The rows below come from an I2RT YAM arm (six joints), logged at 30 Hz.
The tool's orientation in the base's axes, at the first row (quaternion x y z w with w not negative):
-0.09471, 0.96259, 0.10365, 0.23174
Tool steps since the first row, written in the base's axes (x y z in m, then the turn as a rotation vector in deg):
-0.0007, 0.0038, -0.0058, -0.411, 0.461, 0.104
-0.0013, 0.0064, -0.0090, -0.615, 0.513, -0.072
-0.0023, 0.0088, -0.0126, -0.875, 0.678, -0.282
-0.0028, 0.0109, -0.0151, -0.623, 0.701, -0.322
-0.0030, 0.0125, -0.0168, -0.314, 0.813, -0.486
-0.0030, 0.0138, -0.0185, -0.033, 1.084, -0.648
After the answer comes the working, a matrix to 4 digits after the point.
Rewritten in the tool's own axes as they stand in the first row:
0.0028, 0.0029, 0.0057, 0.249, 0.554, -0.154
0.0045, 0.0050, 0.0088, 0.503, 0.623, -0.075
0.0067, 0.0070, 0.0121, 0.806, 0.809, 0.038
0.0080, 0.0088, 0.0146, 0.601, 0.767, 0.185
0.0088, 0.0101, 0.0164, 0.392, 0.778, 0.487
0.0094, 0.0111, 0.0182, 0.185, 0.948, 0.814

The tool's axes in the first row as the columns of a matrix, in the base's axes (rounded; the answer above uses it unrounded):
-0.8747, -0.2304, 0.4265
-0.1343, 0.9606, 0.2434
-0.4658, 0.1556, -0.8711

